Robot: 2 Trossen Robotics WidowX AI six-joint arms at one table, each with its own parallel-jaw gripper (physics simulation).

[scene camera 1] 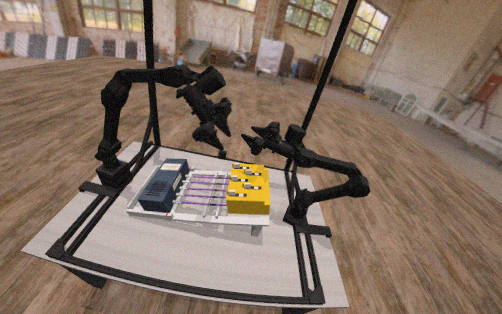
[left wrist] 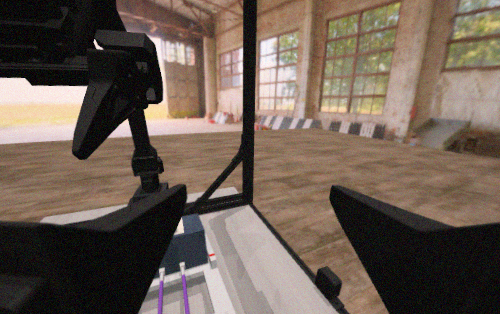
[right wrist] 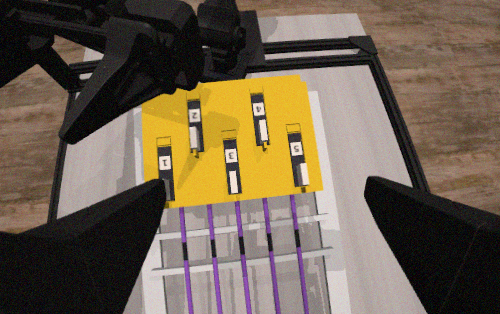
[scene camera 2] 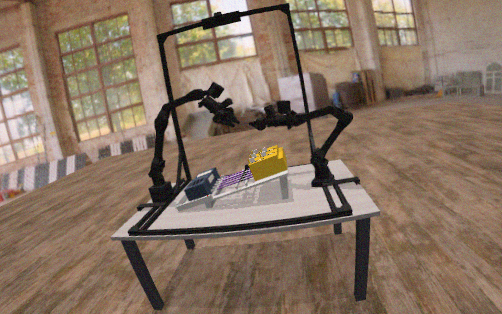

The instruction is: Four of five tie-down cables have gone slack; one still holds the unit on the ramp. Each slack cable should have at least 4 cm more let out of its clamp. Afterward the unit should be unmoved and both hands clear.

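Observation:
The dark blue unit (scene camera 1: 165,185) (scene camera 2: 200,185) (left wrist: 185,250) sits at the low end of the white ramp (scene camera 1: 200,218) (right wrist: 333,230). Several purple cables (scene camera 1: 202,189) (left wrist: 185,295) (right wrist: 241,220) run to the yellow block (scene camera 1: 248,205) (scene camera 2: 270,167) (right wrist: 207,182). Its clamps are numbered 1 to 5; clamp 1 is partly behind a fingertip in the right wrist view. Which cable is taut cannot be told. My right gripper (scene camera 1: 226,144) (scene camera 2: 236,123) (right wrist: 266,187) is open and empty above the ramp. My left gripper (scene camera 1: 247,131) (scene camera 2: 251,124) (left wrist: 259,191) is open and empty, above the yellow block.
The two grippers are close together in both scene views. In the right wrist view the left gripper reaches over the block's upper left corner. Two white crossbars (right wrist: 200,268) lie across the cables. A black frame (scene camera 1: 195,288) borders the table (scene camera 1: 210,255), with tall posts (scene camera 1: 150,100) behind.

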